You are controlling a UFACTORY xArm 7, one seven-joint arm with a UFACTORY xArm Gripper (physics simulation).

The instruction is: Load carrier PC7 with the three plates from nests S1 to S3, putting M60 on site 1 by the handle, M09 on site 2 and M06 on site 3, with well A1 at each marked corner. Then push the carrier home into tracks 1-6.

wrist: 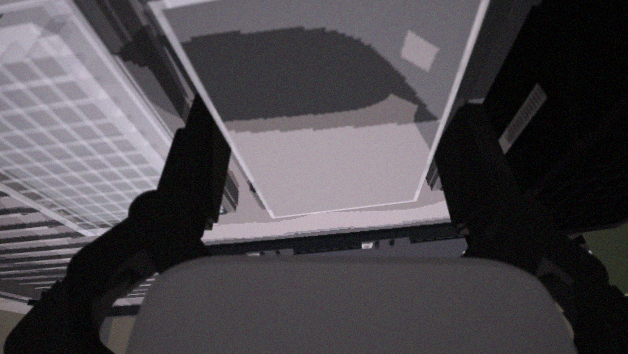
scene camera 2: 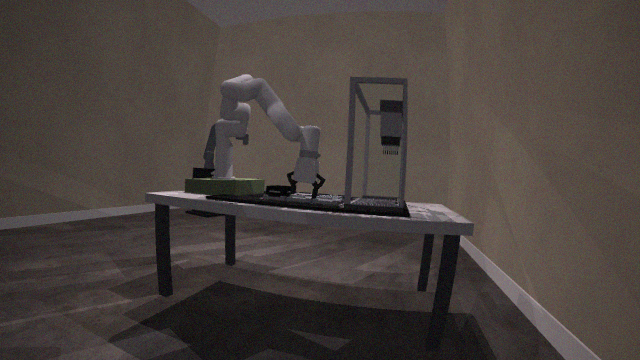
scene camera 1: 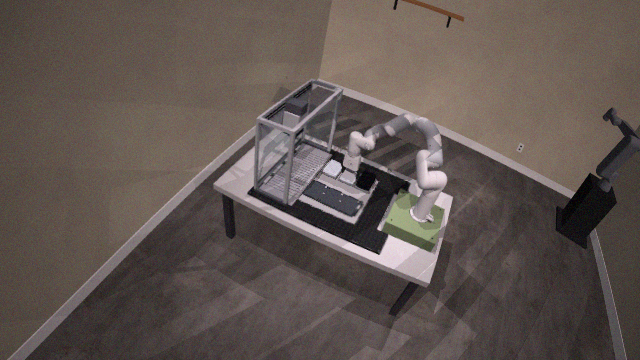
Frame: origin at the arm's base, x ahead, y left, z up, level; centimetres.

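Seen in the pictures: gripper, fingertip midpoint: [wrist: 337, 123] [scene camera 1: 350, 175]; arm's base, link origin: [scene camera 2: 223, 178] [scene camera 1: 419, 214].
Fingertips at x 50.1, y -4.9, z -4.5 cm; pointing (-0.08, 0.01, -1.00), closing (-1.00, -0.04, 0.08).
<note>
Pixels of each thing's top centre, then the offset from my fingertips to it.
- black plate, top centre: [scene camera 2: 280, 186] [scene camera 1: 367, 177] dz +3.6, dx -10.4, dy -1.4 cm
- dark slate carrier, top centre: [wrist: 333, 283] [scene camera 2: 320, 191] [scene camera 1: 333, 195] dz +1.2, dx -2.8, dy +23.0 cm
My gripper [scene camera 2: 304, 194] [wrist: 337, 123] is open, its black fingers on either side of a smooth, flat-topped pale plate [wrist: 325, 165] [scene camera 1: 347, 178] in the middle nest. Nothing is clamped. In the wrist view, a pale plate with a grid of wells [wrist: 75, 110] [scene camera 1: 332, 168] lies left of the fingers, and a black plate [wrist: 565, 135] [scene camera 1: 366, 180] [scene camera 2: 279, 190] with a barcode label lies right. The dark slate carrier [scene camera 1: 332, 197] [wrist: 430, 247] lies beside the nests, with no plate on it. Names and A1 marks are unreadable. Scene camera 1 hides the fingertips.
The grey frame [scene camera 1: 289, 170] [scene camera 2: 349, 145] stands over the slotted deck [scene camera 1: 306, 167] [wrist: 40, 260], with a pipetting head [scene camera 2: 391, 122] hanging inside. The arm stands on a green base [scene camera 1: 410, 226] [scene camera 2: 225, 186] at the table's other end. A second arm on a black pedestal [scene camera 1: 586, 210] stands apart.
</note>
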